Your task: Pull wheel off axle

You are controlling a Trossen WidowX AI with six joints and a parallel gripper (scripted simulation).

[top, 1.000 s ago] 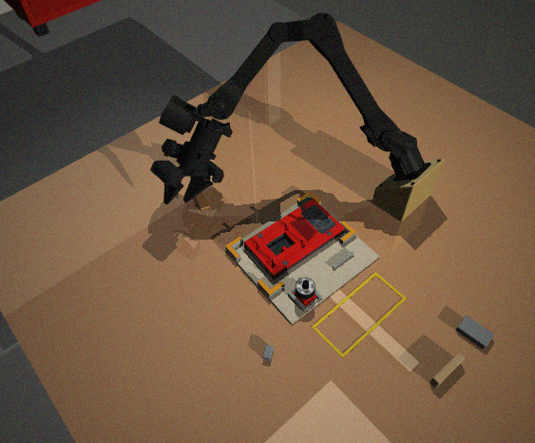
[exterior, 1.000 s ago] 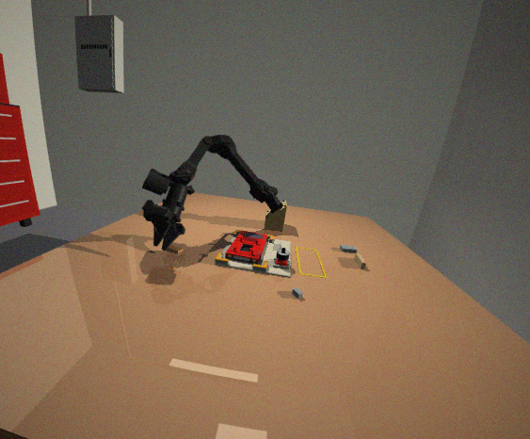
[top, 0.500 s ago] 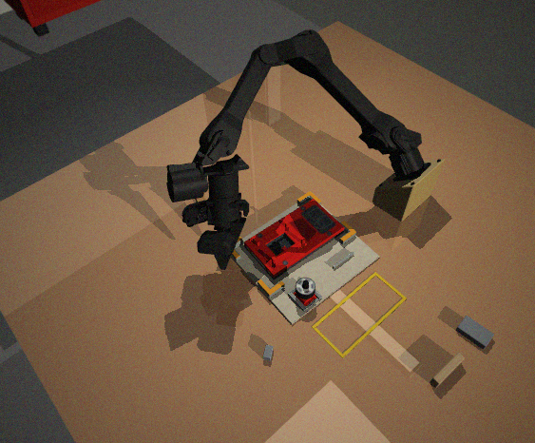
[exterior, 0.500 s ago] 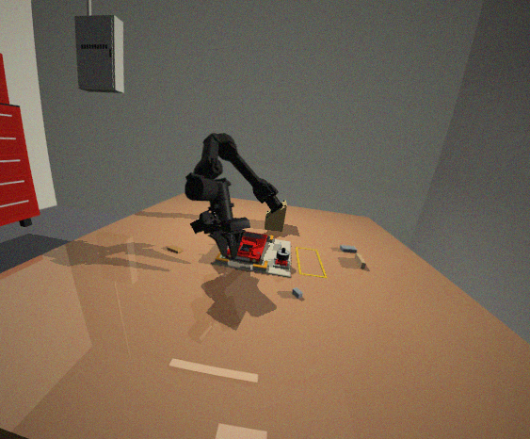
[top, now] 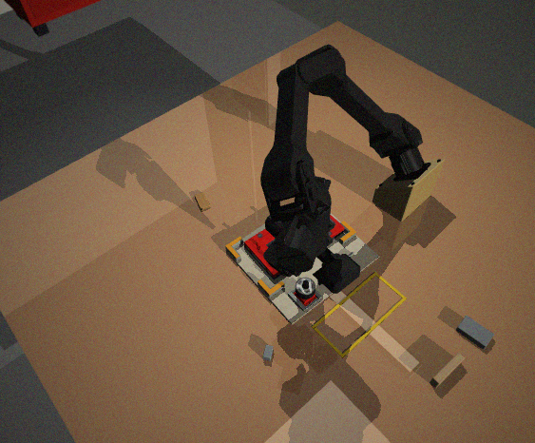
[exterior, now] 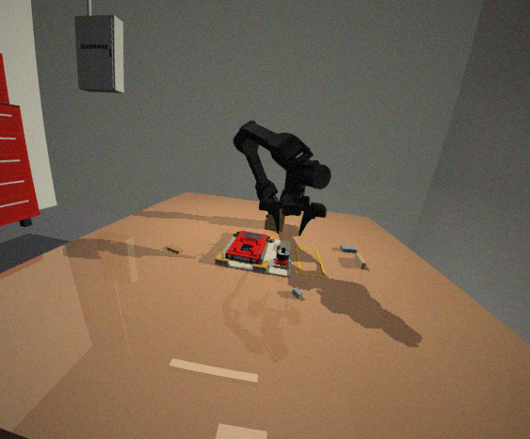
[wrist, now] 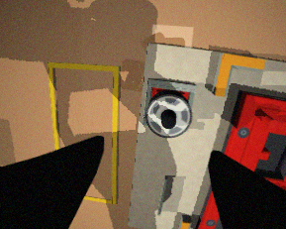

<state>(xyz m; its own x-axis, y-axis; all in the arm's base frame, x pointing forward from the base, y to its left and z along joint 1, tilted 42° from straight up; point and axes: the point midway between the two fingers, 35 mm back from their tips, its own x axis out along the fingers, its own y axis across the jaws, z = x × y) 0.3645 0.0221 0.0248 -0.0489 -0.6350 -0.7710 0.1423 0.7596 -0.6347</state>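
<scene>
My gripper tip is now 7 cm above the wheel and 1 cm to the left of it. Round my gripper tip: axle 7 cm below, 1 cm to the right.
</scene>
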